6 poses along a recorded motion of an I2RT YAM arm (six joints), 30 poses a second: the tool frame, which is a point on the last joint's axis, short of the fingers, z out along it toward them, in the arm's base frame.
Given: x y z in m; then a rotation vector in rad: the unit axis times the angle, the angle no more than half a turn.
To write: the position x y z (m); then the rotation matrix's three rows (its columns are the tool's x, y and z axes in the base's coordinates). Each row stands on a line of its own. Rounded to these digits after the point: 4 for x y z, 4 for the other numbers.
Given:
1: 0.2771 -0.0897 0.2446 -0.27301 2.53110 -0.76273
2: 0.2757 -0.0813 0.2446 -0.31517 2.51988 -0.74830
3: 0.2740 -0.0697 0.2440 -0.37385 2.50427 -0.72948
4: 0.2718 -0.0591 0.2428 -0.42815 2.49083 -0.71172
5: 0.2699 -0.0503 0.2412 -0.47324 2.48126 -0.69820
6: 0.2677 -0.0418 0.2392 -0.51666 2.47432 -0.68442
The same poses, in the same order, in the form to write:
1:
0.2771 -0.0897 0.2446
-0.8652 -0.0509 0.4988
-0.3180 0.8248 -0.4675
-0.3876 -0.5631 -0.7299

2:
0.2757 -0.0813 0.2446
-0.8537 -0.0790 0.5147
-0.3471 0.8231 -0.4494
-0.3881 -0.5623 -0.7302

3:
0.2740 -0.0697 0.2440
-0.8367 -0.1184 0.5347
-0.3871 0.8186 -0.4243
-0.3875 -0.5620 -0.7308

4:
0.2718 -0.0591 0.2428
-0.8201 -0.1555 0.5507
-0.4230 0.8129 -0.4004
-0.3854 -0.5613 -0.7324

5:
0.2699 -0.0503 0.2412
-0.8065 -0.1867 0.5610
-0.4518 0.8066 -0.3812
-0.3813 -0.5609 -0.7348

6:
0.2677 -0.0418 0.2392
-0.7937 -0.2174 0.5681
-0.4784 0.7999 -0.3624
-0.3756 -0.5594 -0.7389

